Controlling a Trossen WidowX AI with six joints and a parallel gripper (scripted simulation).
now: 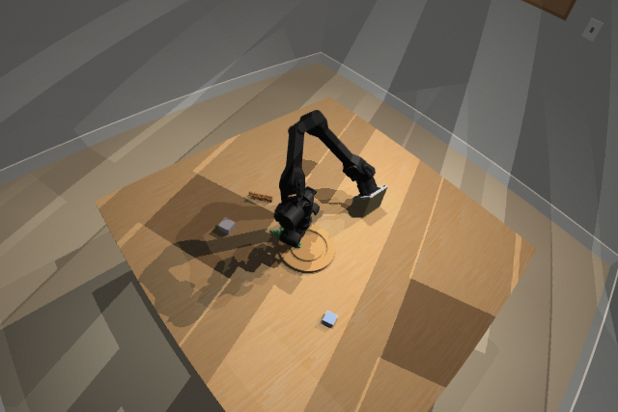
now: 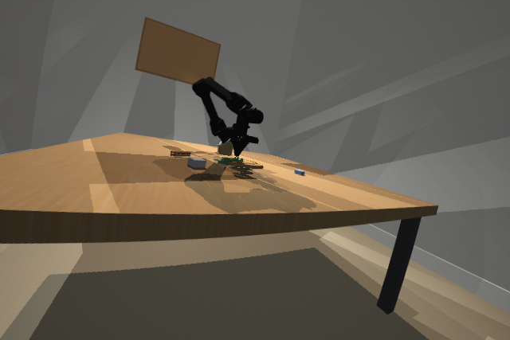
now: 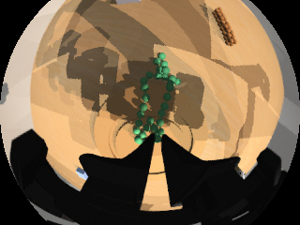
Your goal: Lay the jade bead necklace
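The round wooden bead board lies 2 cm behind my gripper tip, 4 cm to the left of it and 2 cm below it. Round my gripper tip: blue block 8 cm ahead, 30 cm to the left, 2 cm below; then pale grey block 19 cm ahead, 18 cm to the right, 2 cm below.
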